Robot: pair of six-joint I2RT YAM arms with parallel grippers.
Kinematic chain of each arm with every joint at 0, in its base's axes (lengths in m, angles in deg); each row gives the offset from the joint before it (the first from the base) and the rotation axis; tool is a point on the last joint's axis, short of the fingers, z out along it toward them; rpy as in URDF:
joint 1: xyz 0 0 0.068 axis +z
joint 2: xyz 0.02 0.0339 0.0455 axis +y
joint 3: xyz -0.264 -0.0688 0 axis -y
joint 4: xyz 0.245 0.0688 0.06 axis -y
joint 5: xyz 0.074 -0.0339 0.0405 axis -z
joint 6: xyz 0.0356 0 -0.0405 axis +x
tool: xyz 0 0 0 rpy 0 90 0
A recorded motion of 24 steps. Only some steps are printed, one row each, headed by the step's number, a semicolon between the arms.
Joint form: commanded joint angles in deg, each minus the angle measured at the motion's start. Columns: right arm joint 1, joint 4, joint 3, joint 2, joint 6, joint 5; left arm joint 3, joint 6, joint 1, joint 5, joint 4, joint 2.
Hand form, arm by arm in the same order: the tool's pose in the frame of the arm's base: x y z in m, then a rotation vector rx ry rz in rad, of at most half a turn. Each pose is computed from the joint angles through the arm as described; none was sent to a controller.
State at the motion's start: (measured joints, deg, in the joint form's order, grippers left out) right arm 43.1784 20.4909 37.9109 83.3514 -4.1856 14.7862; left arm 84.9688 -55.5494 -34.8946 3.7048 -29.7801 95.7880
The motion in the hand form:
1: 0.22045 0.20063 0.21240 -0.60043 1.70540 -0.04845; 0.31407 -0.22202 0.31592 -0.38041 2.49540 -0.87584
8: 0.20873 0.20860 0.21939 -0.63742 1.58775 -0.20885; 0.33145 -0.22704 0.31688 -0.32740 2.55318 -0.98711
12: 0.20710 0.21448 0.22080 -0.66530 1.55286 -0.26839; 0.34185 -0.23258 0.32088 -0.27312 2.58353 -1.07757
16: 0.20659 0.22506 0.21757 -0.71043 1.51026 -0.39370; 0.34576 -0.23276 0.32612 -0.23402 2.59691 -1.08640
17: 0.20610 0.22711 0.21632 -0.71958 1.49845 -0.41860; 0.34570 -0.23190 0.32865 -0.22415 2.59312 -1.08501
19: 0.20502 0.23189 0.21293 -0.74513 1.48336 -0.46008; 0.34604 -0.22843 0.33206 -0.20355 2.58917 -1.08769
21: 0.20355 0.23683 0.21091 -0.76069 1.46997 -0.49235; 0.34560 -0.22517 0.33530 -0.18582 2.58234 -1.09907
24: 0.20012 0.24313 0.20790 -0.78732 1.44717 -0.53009; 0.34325 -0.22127 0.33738 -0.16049 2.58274 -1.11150
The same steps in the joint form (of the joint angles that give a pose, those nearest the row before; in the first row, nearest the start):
1: 2.25 10.20 -2.11 -1.56 -10.05 12.35; 2.50 0.39 0.35 4.00 -4.23 1.68
8: 5.74 17.04 -3.29 -1.71 -20.30 19.93; 7.77 1.47 1.82 11.59 -6.10 5.89
12: 6.93 19.06 -2.80 -0.69 -24.42 22.10; 12.18 2.34 2.41 16.97 -7.68 8.82
16: 8.69 22.83 -1.89 2.36 -31.65 26.57; 15.07 4.01 2.79 18.44 -10.04 10.03
17: 9.07 24.12 -1.90 3.06 -33.32 27.41; 15.51 4.49 2.89 18.49 -10.45 9.95
19: 9.89 25.68 -1.70 4.50 -35.99 28.75; 15.93 5.59 3.37 19.10 -11.07 9.69
21: 10.76 27.06 -1.36 5.73 -38.10 30.12; 15.93 6.35 3.79 19.90 -11.23 9.21
24: 12.06 29.15 -1.20 7.20 -41.10 31.61; 15.34 7.39 4.18 21.02 -11.53 8.39

